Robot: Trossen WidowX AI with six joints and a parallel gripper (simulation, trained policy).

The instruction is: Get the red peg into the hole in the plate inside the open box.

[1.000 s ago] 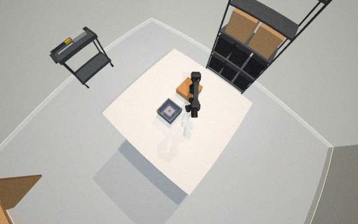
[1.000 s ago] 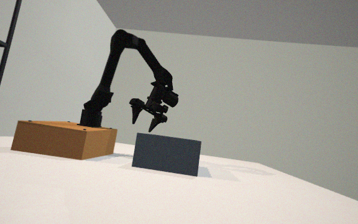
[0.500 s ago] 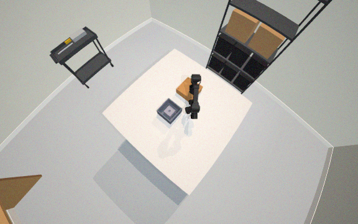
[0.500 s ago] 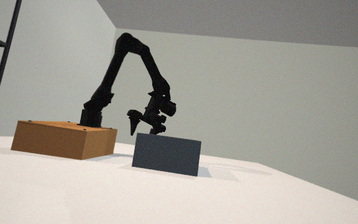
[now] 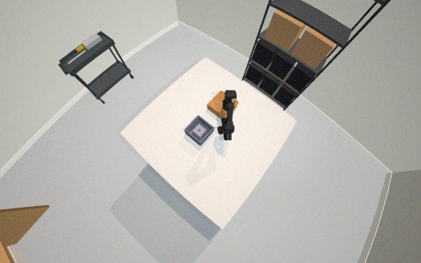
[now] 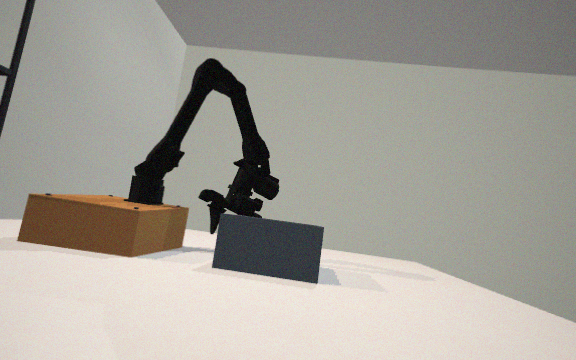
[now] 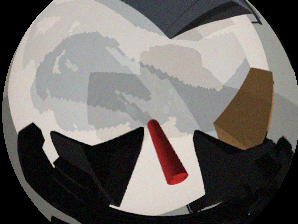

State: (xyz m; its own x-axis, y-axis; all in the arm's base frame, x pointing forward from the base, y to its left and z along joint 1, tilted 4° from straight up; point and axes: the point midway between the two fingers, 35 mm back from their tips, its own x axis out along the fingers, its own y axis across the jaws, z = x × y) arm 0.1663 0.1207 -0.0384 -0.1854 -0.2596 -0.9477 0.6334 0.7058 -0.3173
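My gripper tip is now 10 mm to the right of the red peg and 10 mm below it. The rest, counted from my gripper tip: light grey plate 170 mm ahead, 160 mm to the right, 10 mm above; dark grey box 170 mm ahead, 160 mm to the right.
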